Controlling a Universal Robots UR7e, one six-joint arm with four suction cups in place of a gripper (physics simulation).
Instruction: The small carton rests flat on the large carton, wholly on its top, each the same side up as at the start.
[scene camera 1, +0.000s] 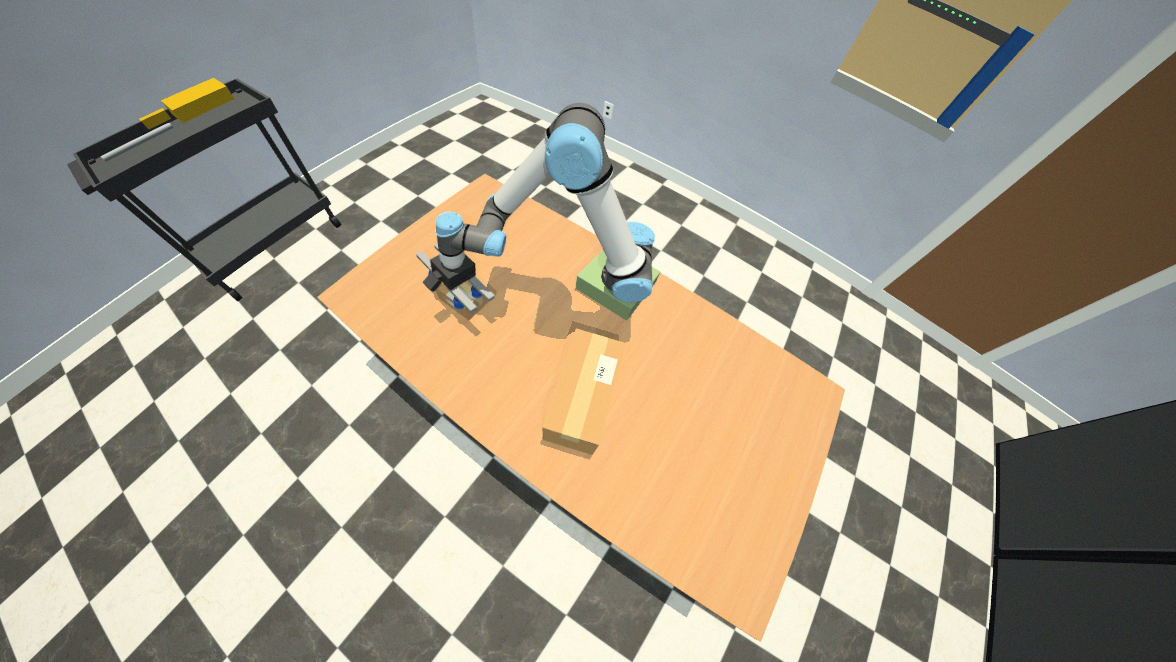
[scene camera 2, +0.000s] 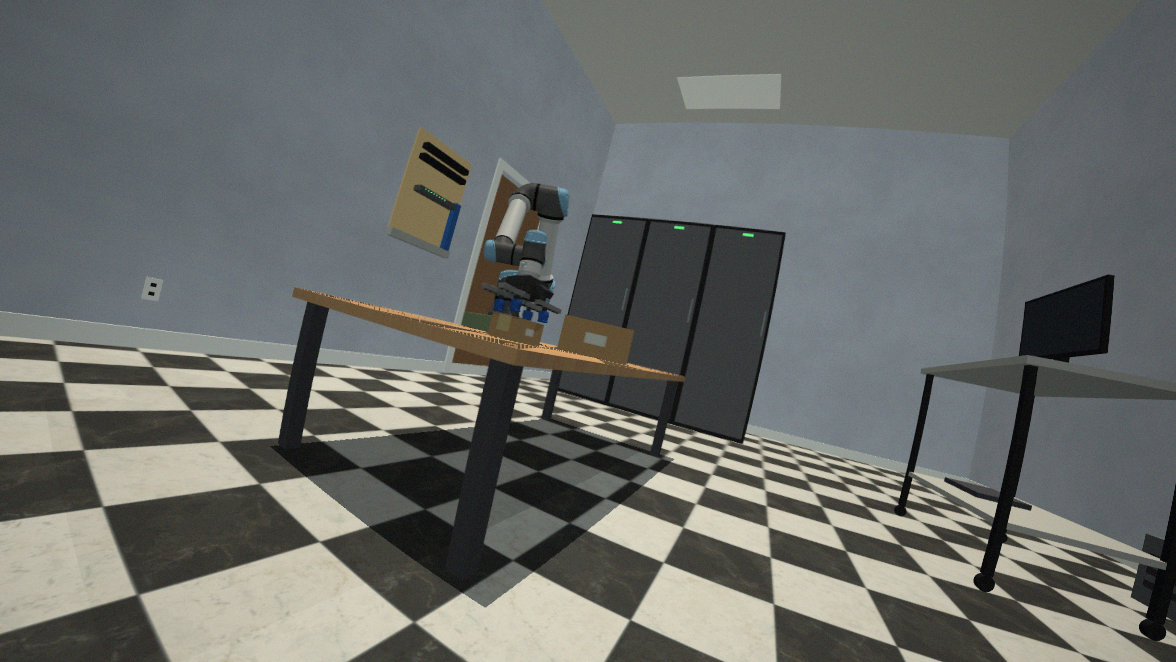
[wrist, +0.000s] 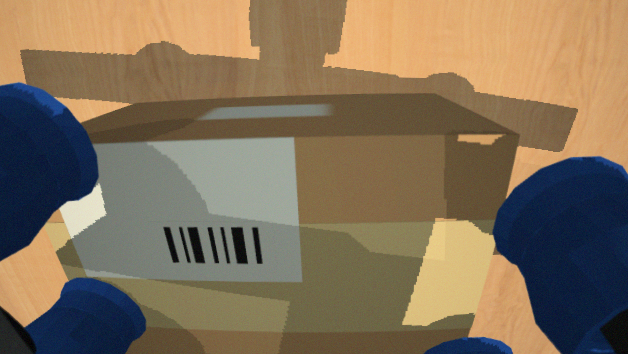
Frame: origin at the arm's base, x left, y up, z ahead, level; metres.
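Seen in the pictures: hand, its tool point: (scene camera 2: 521, 316) (wrist: 283, 279).
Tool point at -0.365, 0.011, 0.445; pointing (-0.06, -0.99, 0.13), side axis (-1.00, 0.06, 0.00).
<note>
Offsets run from my tool point to a thing's top centre, as dx, dy, dz.
The small carton @(+0.007, -0.008, -0.010) (wrist: 360, 185) (scene camera 2: 516, 330), brown with a white barcode label, lies on the wooden table (scene camera 1: 698, 461) (scene camera 2: 394, 317) near its far left part. In scene camera 1 it is mostly hidden under the tool. My gripper (scene camera 1: 462, 292) (scene camera 2: 522, 306) hangs just above it, and its blue suction cups (wrist: 39, 162) frame the carton's top. Suction is off, and I cannot tell whether the cups touch the top. The large carton @(+0.555, +0.070, -0.038) (scene camera 1: 586, 394) (scene camera 2: 596, 338), long and flat with a small white label, lies apart near the table's middle.
The arm stands on a green base (scene camera 1: 593, 284) at the table's back edge. A black cart (scene camera 1: 189, 135) with a yellow box (scene camera 1: 197, 96) stands at the far left. Black cabinets (scene camera 2: 674, 313) (scene camera 1: 1086, 494) and a desk with a monitor (scene camera 2: 1061, 375) stand beyond the table.
</note>
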